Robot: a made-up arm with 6 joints.
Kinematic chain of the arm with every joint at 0, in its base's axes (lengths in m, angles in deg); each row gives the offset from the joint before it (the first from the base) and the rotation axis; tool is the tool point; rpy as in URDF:
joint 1: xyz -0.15 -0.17 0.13 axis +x
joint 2: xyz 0 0.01 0.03 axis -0.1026 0.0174 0.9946
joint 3: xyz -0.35 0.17 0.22 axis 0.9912 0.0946 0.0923
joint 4: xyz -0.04 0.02 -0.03 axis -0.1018 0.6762 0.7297
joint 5: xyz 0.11 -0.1 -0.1 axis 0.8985 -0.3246 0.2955
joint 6: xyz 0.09 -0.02 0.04 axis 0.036 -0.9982 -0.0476
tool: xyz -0.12 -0.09 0.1 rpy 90 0 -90
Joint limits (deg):
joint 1: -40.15..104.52
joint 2: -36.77..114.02
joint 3: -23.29..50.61
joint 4: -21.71..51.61
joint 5: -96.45..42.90
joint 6: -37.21..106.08
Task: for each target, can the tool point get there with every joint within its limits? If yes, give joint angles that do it. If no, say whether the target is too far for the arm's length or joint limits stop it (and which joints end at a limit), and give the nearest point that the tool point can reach.
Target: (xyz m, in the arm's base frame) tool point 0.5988 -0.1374 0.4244
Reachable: no: joint limits stop it (at a limit: joint 1, joint 2, joint 4, joint 5) | nearest point 0.0788 -0.1545 0.4661 | short by 0.522 m
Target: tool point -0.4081 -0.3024 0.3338
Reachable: yes | joints -14.11 42.99 4.84 18.11 -46.16 65.97
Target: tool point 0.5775 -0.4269 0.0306
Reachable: no: joint limits stop it (at a limit: joint 2, joint 4, joint 5) | nearest point 0.0782 -0.4753 0.0119 | short by 0.502 m
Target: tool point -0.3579 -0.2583 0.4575
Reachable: yes | joints 62.68 -13.70 30.86 43.66 -50.57 14.15
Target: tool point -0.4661 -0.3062 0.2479
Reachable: yes | joints 30.59 25.49 16.27 17.38 -81.81 77.18
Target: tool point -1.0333 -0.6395 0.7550
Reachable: no: too far | nearest point -0.5792 -0.4027 0.4398 | short by 0.601 m
